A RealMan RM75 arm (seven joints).
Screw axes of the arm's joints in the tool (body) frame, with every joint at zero. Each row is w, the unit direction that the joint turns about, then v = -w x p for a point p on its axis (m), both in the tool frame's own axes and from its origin. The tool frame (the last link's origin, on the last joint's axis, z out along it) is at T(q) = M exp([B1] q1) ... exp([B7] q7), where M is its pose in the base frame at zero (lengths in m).
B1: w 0 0 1 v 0 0 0
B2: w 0 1 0 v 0.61 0 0
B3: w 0 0 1 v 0 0 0
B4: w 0 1 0 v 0.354 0 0
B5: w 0 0 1 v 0 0 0
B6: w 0 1 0 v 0.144 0 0
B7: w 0 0 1 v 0 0 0
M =
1 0 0 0
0 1 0 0
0 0 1 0.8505
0 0 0 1
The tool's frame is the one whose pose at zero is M.
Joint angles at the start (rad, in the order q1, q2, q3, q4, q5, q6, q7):
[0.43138, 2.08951, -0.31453, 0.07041, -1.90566, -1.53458, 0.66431]
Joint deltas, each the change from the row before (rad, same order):
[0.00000, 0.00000, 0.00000, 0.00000, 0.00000, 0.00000, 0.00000]
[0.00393, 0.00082, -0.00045, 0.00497, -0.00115, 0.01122, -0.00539]
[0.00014, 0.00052, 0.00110, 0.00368, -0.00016, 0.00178, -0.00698]
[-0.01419, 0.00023, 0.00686, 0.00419, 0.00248, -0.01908, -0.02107]
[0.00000, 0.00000, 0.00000, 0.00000, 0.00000, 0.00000, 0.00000]
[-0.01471, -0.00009, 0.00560, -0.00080, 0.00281, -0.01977, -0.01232]
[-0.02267, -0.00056, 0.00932, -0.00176, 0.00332, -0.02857, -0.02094]
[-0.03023, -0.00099, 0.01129, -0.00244, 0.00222, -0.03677, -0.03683]
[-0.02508, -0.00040, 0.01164, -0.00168, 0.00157, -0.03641, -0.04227]
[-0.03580, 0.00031, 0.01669, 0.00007, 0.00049, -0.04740, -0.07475]
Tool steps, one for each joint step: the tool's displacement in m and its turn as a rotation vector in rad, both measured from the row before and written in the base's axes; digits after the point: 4 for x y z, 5 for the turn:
[0.0000, 0.0000, 0.0000, 0.00000, 0.00000, 0.00000]
[-0.0005, 0.0007, -0.0020, -0.00283, -0.00736, -0.00101]
[-0.0004, -0.0003, -0.0008, 0.00237, -0.00176, 0.00129]
[0.0009, -0.0042, 0.0017, 0.02074, 0.00816, 0.00351]
[0.0000, 0.0000, 0.0000, 0.00000, 0.00000, 0.00000]
[0.0016, -0.0039, 0.0025, 0.01816, 0.00896, 0.00042]
[0.0028, -0.0059, 0.0040, 0.02969, 0.00958, 0.00051]
[0.0038, -0.0083, 0.0051, 0.04333, 0.00344, 0.00531]
[0.0023, -0.0072, 0.0048, 0.04698, -0.00074, 0.01176]
[0.0030, -0.0107, 0.0058, 0.07406, -0.01367, 0.01802]

